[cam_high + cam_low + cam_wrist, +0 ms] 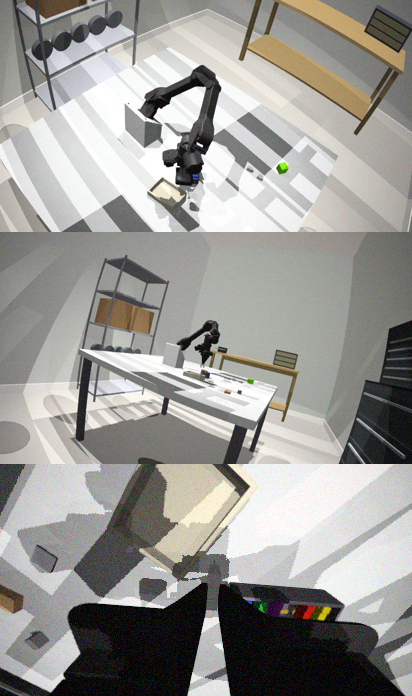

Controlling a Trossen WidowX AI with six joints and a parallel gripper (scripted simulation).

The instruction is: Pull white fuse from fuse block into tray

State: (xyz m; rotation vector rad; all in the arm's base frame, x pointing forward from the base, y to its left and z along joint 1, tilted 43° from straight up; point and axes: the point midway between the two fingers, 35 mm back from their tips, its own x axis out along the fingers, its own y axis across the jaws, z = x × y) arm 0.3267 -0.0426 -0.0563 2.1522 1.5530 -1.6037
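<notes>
Now: the beige tray 10 cm below my gripper tip, 7 cm to the right of it and 1 cm behind it. The rest, counted from my gripper tip: green fuse 9 cm to the left, 8 cm below, 1 cm behind; white fuse 1 cm below; blue fuse 8 cm to the left, 8 cm below, 1 cm ahead.
</notes>
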